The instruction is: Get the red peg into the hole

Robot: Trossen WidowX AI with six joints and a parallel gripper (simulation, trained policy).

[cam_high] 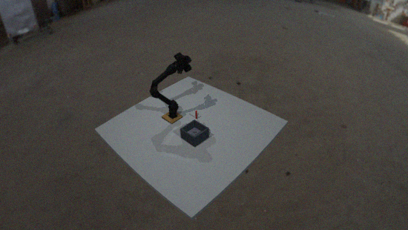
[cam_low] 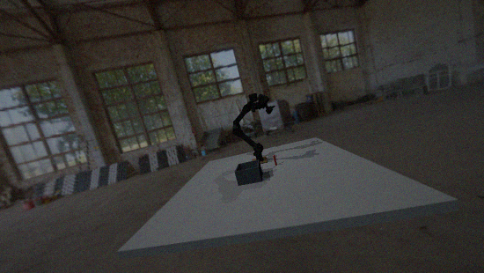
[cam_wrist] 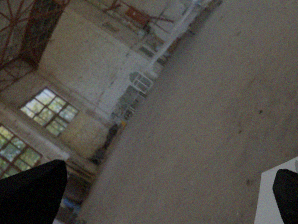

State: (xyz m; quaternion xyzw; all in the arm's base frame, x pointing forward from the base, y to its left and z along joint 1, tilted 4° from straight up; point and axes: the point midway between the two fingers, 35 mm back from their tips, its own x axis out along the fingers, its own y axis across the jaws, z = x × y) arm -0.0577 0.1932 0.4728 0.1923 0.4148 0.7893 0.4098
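Right now my gripper tip is 45 cm above the red peg, 22 cm short of it and 10 cm to the left of it. From my gripper tip the other things lie so: dark grey box: 46 cm below, 39 cm ahead, 29 cm to the right; then grey plate: 44 cm below, 39 cm ahead, 29 cm to the right.
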